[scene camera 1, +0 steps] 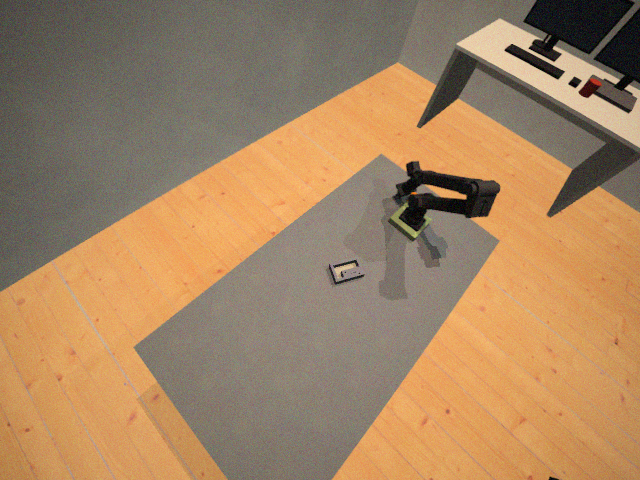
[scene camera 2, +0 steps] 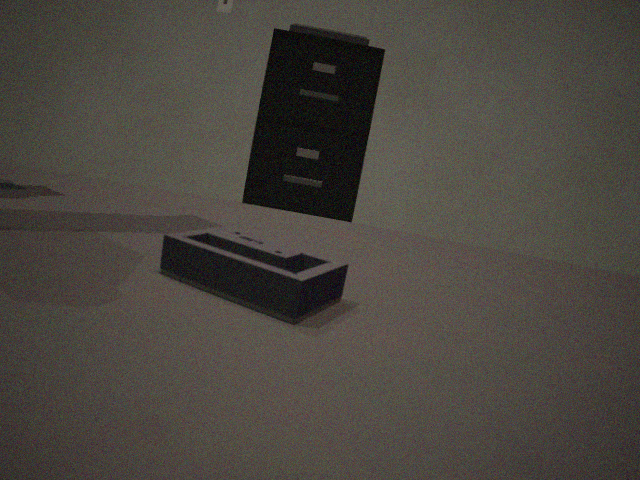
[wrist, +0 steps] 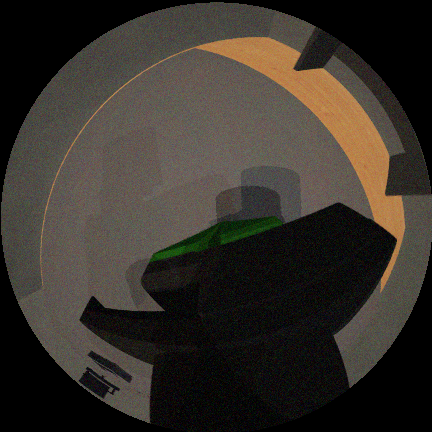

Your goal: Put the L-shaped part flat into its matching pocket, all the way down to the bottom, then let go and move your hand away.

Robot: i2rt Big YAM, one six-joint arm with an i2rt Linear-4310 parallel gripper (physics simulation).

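Where they show: gripper, fingertip midpoint: [scene camera 1: 398, 193] [wrist: 223, 228]; arm's base, link origin: [scene camera 1: 411, 219].
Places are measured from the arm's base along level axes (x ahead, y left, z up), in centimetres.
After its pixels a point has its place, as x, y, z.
The dark block with the L-shaped pocket [scene camera 1: 346, 270] {45.7, -8.4, 0.0} [scene camera 2: 248, 281] {44.4, -13.7, -1.5} lies on the grey mat [scene camera 1: 258, 361] {97.6, -11.3, -3.7}; its pocket looks empty. It also shows small at the lower left of the wrist view [wrist: 98, 381]. My gripper [scene camera 1: 399, 195] {-12.7, -14.8, -3.2} [wrist: 223, 228] {-12.7, -14.8, -3.2} hangs close to the arm's own base, far from the block. Its green fingers are pressed together and I see nothing between them. A small orange piece [scene camera 1: 413, 197], which looks like the L-shaped part, shows just beside the gripper. The wrist view does not show it.
The arm stands on a green base plate [scene camera 1: 408, 226] {4.8, 0.8, 0.0} near the mat's far corner. A white desk [scene camera 1: 542, 77] with monitors stands at the back right. A dark drawer cabinet [scene camera 2: 315, 124] stands behind the block. Wooden floor surrounds the mat.
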